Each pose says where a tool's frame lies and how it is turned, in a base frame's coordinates. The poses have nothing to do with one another.
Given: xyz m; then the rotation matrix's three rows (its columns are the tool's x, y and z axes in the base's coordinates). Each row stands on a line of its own.
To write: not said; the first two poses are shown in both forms.
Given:
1:
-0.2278 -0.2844 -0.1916
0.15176 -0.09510 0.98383
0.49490 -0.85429 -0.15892
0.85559 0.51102 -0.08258
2:
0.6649 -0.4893 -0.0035
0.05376 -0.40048 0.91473
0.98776 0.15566 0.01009
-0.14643 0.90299 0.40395
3:
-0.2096 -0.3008 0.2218
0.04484 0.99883 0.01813
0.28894 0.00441 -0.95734
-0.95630 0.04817 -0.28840
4:
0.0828 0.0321 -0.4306
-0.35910 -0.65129 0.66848
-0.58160 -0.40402 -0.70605
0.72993 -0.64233 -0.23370
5:
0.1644 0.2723 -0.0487
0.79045 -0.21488 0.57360
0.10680 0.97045 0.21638
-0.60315 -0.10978 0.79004
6:
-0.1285 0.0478 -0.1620
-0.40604 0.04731 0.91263
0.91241 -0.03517 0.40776
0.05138 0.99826 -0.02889
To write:
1: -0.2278 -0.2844 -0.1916 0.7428 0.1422 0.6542 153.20
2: 0.6649 -0.4893 -0.0035 0.4550 0.5408 0.7075 101.15
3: -0.2096 -0.3008 0.2218 0.6405 0.6207 -0.4522 128.29
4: 0.0828 0.0321 -0.4306 0.5656 -0.5454 0.6186 176.77
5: 0.1644 0.2723 -0.0487 -0.2583 0.9319 0.2547 39.15
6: -0.1285 0.0478 -0.1620 0.4355 0.6351 0.6380 137.31
